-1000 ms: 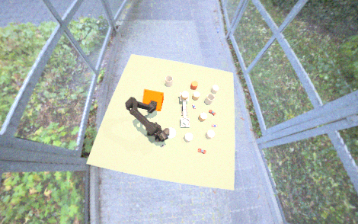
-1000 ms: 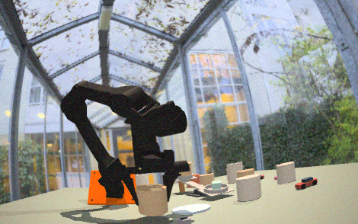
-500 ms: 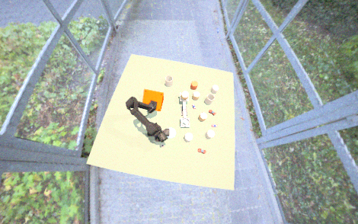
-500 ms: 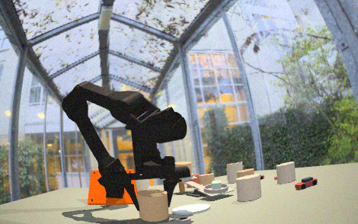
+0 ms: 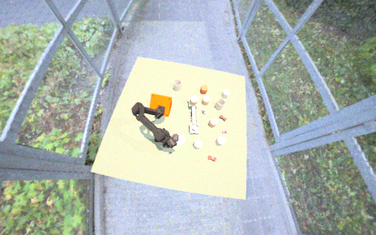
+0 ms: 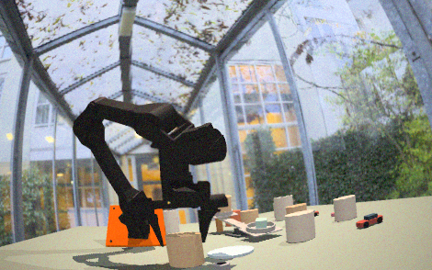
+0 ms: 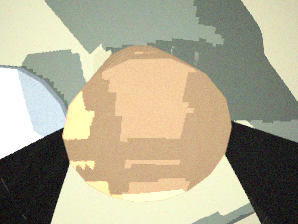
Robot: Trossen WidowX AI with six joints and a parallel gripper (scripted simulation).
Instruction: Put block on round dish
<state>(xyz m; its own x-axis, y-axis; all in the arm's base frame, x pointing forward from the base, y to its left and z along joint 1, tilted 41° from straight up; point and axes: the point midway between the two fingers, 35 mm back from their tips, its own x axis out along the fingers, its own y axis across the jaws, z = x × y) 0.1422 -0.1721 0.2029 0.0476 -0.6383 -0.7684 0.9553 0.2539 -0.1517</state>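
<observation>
Right now my gripper tip is 200 mm short of the pale green block and 170 mm to the right of it. Also, from my gripper tip: balance beam 300 mm to the left, 170 mm ahead; nut 90 mm to the right, 60 mm ahead, 30 mm below; round pale dish 100 mm ahead, 40 mm to the left, 40 mm below.
</observation>
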